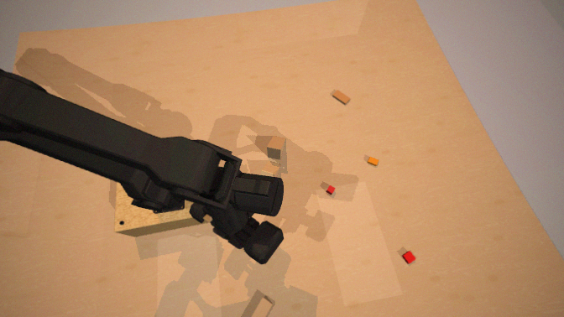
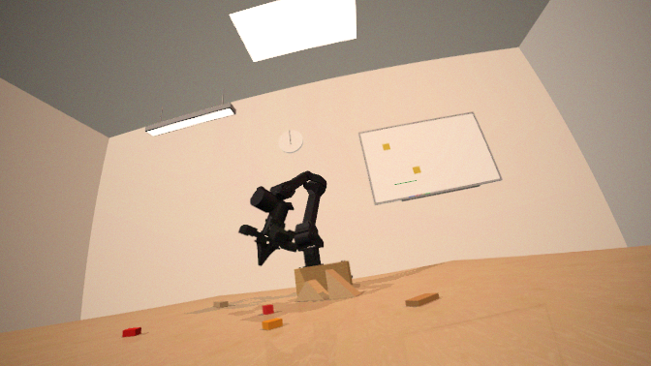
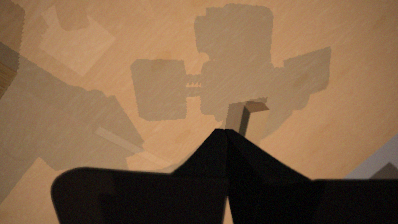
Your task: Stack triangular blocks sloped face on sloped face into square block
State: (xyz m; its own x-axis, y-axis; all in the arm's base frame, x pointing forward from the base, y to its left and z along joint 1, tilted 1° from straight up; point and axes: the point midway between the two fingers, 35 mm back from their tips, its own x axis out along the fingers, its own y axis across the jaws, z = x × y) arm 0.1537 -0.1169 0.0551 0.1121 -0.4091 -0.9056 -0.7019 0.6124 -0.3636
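Right now my gripper tip is 170 mm to the right of the triangular block, 80 mm above it and 70 mm short of it. From my gripper tip the other things lie so: red cube 220 mm ahead, 110 mm to the left, 100 mm below; then orange block 350 mm ahead, 170 mm to the left, 100 mm below.
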